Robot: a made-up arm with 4 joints.
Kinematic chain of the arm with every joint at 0, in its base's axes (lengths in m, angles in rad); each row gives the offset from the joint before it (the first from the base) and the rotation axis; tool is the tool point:
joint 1: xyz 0 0 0.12 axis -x
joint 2: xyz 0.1 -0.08 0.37 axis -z
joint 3: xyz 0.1 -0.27 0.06 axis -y
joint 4: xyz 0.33 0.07 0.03 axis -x
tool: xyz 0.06 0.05 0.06
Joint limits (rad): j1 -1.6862..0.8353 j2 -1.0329..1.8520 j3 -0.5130..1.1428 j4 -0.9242..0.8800
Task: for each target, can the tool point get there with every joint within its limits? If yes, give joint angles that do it. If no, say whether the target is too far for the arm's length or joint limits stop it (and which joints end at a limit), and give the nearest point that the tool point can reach.
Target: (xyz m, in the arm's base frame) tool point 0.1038 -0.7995 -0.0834
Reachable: yes | joints -1.0533 1.2376 0.1812 -0.1175
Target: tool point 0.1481 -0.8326 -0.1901
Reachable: yes | joints -1.3486 0.9371 0.6169 -0.7153
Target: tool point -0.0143 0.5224 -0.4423
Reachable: no: joint limits stop it (at a limit: joint 1, joint 3, joint 4) | nearest point 0.0024 -0.2005 -0.4471 | short by 0.723 m
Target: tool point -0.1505 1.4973 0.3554
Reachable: no: too far | nearest point 0.3666 0.6475 0.5325 | short by 1.010 m
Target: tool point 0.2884 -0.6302 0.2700
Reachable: yes | joints -0.3380 0.9327 -0.3400 0.5686
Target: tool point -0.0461 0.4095 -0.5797
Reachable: no: joint limits stop it (at a limit: joint 1, joint 3, joint 4) | nearest point -0.0014 -0.2006 -0.4463 | short by 0.626 m
